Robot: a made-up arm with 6 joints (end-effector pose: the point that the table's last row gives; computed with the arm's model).
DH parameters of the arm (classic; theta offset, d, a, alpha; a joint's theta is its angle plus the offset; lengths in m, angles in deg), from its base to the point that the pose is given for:
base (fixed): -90 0.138 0 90
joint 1: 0 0.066 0.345 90
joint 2: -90 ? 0.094 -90
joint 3: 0 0.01 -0.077 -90
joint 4: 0 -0.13 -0.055 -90
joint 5: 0 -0.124 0.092 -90
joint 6: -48.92 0 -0.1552 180
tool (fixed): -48.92 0.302 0 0
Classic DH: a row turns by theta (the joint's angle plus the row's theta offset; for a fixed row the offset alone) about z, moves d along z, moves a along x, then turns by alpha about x.
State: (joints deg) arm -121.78 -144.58 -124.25 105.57 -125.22 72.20
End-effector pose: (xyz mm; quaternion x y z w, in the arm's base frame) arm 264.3 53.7 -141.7 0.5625 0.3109 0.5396 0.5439
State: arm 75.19 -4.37 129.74 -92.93 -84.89 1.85
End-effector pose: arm 278.6 -181.9 47.4 0.3631 -0.9199 -0.1430 0.0395
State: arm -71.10 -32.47 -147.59 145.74 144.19 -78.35
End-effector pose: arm -362.6 -403.5 -64.8 0.4641 0.0838 -0.3599 0.8050
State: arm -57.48 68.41 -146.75 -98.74 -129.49 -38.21
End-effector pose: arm 353.4 -496.1 -19.0 0.1729 0.2257 0.5547 0.7819
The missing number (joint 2, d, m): 0.046
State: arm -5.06 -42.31 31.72 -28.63 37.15 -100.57
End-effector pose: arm 299.2 -462.5 79.4 0.1665 -0.0656 0.8506 0.4945
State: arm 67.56 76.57 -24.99 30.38 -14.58 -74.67
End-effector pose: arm -207.7 -149.5 775.3 -0.4478 0.0749 0.2273 0.8615
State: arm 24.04 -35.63 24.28 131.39 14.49 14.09
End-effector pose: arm -49.1 -108.6 348.2 -0.3044 0.0363 0.9341 0.1828
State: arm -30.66 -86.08 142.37 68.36 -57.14 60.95
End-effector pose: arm 307.5 -95.4 -40.4 -0.5899 0.6735 -0.2022 0.3968
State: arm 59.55 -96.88 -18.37 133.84 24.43 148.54
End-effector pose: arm -152.9 -124.6 576.6 -0.4436 0.2291 0.6384 0.5859
